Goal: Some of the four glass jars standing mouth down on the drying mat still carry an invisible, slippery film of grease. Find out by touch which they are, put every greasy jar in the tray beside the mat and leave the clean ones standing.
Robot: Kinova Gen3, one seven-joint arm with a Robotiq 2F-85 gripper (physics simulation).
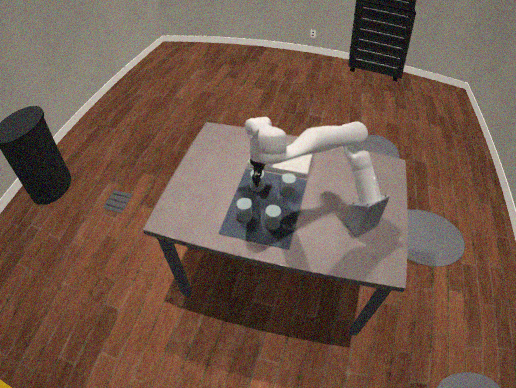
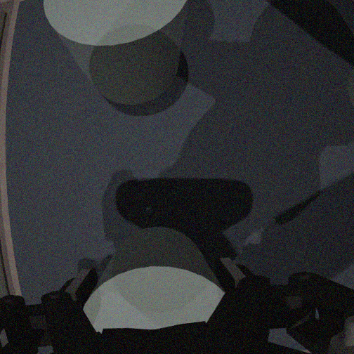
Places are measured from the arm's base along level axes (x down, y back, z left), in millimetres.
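Pixels of known places: gripper, between the fingertips: (image 1: 259, 180); arm's base, origin of its link: (image 1: 370, 200).
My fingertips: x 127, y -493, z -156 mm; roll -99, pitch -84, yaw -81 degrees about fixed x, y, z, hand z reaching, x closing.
For each thing: its top centre in the pictures, then the offset to it from my fingertips. Level surfaces: height alone.
- dark blue drying mat, height of its surface: dx +43 mm
- back left jar, centre of its top: (image 1: 257, 173) dx -48, dy -8, dz -1 mm
- back right jar, centre of its top: (image 1: 289, 178) dx -47, dy +137, dz +7 mm
- front left jar, centre of its top: (image 1: 244, 203) dx -47, dy -35, dz +183 mm
- front right jar, centre of its top: (image 1: 273, 210) dx -47, dy +90, dz +203 mm
- white tray, centre of its top: (image 1: 281, 154) dx +17, dy +83, dz -214 mm
- grey table, height of its surface: dx +46 mm
Four glass jars stand mouth down on the dark blue drying mat (image 1: 297, 201) (image 2: 55, 175). My gripper (image 1: 257, 181) (image 2: 156, 281) is low at the back left jar (image 1: 258, 188) (image 2: 155, 295), one finger on each side. The fingers are partly closed and look flush against its sides, so it appears shut on this jar, which is upright. The back right jar (image 1: 288, 181) (image 2: 115, 20) stands apart from the gripper. The front left jar (image 1: 244, 210) and front right jar (image 1: 273, 216) also stand upright. The white tray (image 1: 297, 164) is behind the mat, partly hidden by my arm. No grease is visible.
The grey table (image 1: 185, 200) carries the mat, the tray and my arm's base (image 1: 364, 215) at the right. My arm (image 1: 325, 139) reaches across the back of the table. Its shadows fall across the mat. A black bin (image 1: 35, 160) stands on the floor at the left.
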